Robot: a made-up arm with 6 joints. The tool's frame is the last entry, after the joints. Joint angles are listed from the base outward. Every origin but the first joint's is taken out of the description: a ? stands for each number. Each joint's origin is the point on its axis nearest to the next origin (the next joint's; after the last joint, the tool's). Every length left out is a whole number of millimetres.
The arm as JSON. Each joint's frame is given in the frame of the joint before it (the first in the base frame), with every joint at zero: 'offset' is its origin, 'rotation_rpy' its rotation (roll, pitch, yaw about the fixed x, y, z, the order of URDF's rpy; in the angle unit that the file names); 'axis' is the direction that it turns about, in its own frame. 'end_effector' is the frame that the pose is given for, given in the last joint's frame.
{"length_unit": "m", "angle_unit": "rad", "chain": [
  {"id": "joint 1", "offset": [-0.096, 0.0, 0.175], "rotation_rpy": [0.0, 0.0, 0.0], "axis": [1.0, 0.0, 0.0]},
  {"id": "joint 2", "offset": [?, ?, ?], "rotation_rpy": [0.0, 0.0, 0.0], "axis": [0.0, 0.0, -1.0]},
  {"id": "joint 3", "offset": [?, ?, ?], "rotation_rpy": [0.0, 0.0, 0.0], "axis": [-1.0, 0.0, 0.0]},
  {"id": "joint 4", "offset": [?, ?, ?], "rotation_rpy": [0.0, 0.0, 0.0], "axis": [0.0, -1.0, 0.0]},
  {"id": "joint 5", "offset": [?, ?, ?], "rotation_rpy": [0.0, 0.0, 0.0], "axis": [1.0, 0.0, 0.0]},
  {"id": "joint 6", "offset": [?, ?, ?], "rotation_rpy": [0.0, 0.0, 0.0], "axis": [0.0, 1.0, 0.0]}
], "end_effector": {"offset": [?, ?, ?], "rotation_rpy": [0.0, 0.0, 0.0]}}
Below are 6 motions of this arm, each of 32 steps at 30 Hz.
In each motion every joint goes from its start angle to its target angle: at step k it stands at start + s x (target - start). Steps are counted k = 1, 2, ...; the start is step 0. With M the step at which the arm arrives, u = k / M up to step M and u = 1 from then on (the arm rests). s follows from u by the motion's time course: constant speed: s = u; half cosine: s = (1 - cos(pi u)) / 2; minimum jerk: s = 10 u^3 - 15 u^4 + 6 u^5.
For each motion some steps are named. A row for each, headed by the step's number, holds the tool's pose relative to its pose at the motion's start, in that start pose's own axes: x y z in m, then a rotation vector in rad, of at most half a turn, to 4 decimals.
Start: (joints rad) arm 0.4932 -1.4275 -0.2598 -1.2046 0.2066 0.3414
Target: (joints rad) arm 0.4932 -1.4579 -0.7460 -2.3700 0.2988 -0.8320
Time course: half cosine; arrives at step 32
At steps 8, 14, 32:
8: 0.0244 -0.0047 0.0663 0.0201 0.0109 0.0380
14: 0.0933 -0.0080 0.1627 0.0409 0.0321 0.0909
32: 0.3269 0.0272 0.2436 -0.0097 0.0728 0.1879

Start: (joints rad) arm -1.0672 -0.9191 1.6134 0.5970 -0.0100 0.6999
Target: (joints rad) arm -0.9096 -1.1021 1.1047 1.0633 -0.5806 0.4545
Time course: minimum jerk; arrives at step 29
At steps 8, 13, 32:
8: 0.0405 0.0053 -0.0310 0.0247 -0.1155 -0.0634
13: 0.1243 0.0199 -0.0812 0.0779 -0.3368 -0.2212
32: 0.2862 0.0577 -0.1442 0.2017 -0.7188 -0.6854

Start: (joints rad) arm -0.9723 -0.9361 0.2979 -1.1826 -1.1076 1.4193
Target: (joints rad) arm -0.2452 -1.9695 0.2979 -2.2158 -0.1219 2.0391
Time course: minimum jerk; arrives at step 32
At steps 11, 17, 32:
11: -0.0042 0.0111 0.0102 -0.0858 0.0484 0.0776
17: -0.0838 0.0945 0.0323 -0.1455 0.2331 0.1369
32: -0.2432 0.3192 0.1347 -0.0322 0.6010 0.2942

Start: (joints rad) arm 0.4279 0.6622 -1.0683 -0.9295 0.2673 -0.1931
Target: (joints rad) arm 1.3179 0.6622 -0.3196 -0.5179 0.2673 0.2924
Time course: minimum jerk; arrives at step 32
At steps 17, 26, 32:
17: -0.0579 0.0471 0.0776 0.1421 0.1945 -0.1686
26: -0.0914 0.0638 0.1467 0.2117 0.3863 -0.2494
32: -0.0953 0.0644 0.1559 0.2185 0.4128 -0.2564

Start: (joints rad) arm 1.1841 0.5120 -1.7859 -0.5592 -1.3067 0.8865
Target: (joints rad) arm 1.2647 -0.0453 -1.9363 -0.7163 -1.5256 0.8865
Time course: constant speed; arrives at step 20
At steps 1, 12, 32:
1: 0.0048 -0.0209 0.0075 -0.0241 0.0096 0.0231
12: 0.1124 -0.2198 0.1085 -0.2870 0.0880 0.2860
32: 0.2437 -0.3125 0.1928 -0.4717 0.1135 0.4873

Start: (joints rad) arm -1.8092 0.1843 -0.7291 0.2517 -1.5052 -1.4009
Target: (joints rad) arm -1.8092 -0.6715 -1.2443 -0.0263 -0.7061 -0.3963
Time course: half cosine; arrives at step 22
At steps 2, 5, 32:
2: -0.0113 0.0050 -0.0072 0.0229 0.0117 -0.0258
5: -0.0646 0.0386 -0.0405 0.1496 0.0756 -0.1459
32: -0.2509 0.3632 0.0944 1.7461 0.8054 -0.2831

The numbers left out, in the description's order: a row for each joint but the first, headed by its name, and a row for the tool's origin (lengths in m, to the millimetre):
joint 2: 0.0 -0.056 0.143
joint 3: -0.011 0.069 0.0
joint 4: 0.0 0.062 -0.001
joint 5: -0.304 0.0 0.389
joint 6: 0.0 -0.006 -0.101
tool: 0.002 0.0 -0.389

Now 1 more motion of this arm.
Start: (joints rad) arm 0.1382 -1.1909 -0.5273 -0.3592 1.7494 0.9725
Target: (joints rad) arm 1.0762 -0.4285 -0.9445 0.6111 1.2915 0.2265
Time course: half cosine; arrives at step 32
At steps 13, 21, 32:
13: -0.1394 -0.4060 -0.0470 -0.4318 -0.1793 0.6098
21: -0.0303 -0.6273 0.0570 -0.5482 -0.4975 1.4353
32: 0.0382 -0.5760 0.1225 -0.3230 -0.7680 2.0321

